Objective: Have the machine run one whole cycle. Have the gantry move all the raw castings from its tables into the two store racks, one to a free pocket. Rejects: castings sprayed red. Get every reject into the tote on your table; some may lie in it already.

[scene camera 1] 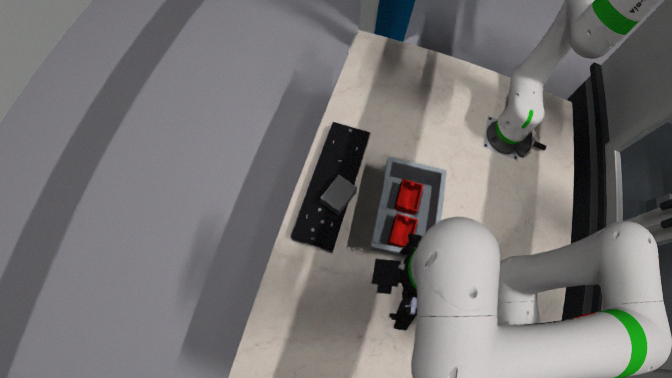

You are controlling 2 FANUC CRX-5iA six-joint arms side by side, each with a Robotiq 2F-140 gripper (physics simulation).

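Frame: origin at the left arm's base, x back, y right, z up, level; millimetres.
Where they show: left gripper, fingertip midpoint: point(400, 284); right arm's base, link origin: point(502, 137).
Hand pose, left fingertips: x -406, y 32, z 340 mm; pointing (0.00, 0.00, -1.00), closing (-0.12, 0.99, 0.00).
Observation:
Things, the pixels of their top centre, and the offset from my left fingertips. "pt": a spot on its surface instead.
- grey tote, surface spot: point(417, 166) pt dx -4, dy +408, dz -220 mm
- grey block, top centre: point(339, 192) dx -219, dy +251, dz -240 mm
Two red castings point(409, 196) point(402, 230) lie one behind the other in the grey tote point(417, 166). My left gripper point(406, 281), at the end of the lower arm, is near the tote's lower end. Its black fingers stand wide apart and I see no casting between them; the arm's wrist hides part of it. My right gripper is out of view; its arm reaches off the top right corner. The gantry, its tables and the store racks cannot be made out.
A black plate point(346, 145) with small light marks lies along the table's left edge, left of the tote. A grey block point(338, 194) sits on it. A blue upright point(395, 19) stands past the table's top edge. Dark machine structure point(645, 165) is at right. A thin red sliver point(584, 316) shows behind the lower arm.

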